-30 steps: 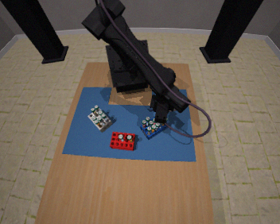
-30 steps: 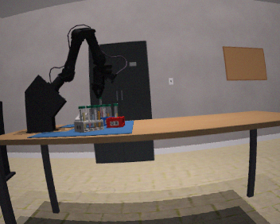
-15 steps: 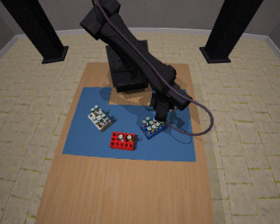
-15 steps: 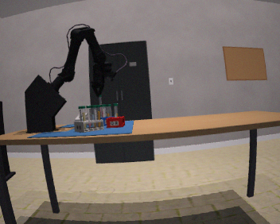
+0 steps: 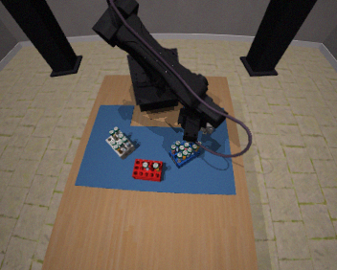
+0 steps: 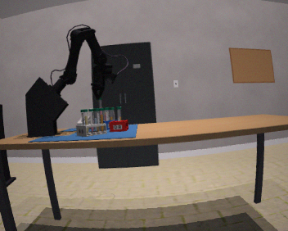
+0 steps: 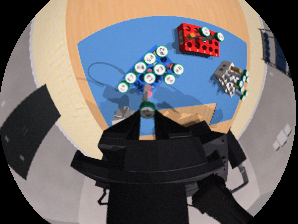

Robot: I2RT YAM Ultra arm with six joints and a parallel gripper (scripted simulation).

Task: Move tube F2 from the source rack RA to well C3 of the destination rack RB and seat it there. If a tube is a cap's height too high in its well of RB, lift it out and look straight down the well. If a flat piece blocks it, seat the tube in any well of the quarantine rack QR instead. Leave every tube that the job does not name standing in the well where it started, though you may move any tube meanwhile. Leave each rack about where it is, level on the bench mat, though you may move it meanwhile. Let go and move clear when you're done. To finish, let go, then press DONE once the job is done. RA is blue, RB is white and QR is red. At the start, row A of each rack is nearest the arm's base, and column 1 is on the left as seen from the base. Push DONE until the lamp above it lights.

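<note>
The white-capped tube is 6 cm below my hand and 1 cm ahead of it. Also, from my hand: white rack RB 34 cm to the right, 16 cm below, 5 cm behind; blue rack RA 16 cm below, 3 cm ahead, 2 cm to the right; red rack QR 20 cm to the right, 16 cm below, 10 cm ahead.
</note>
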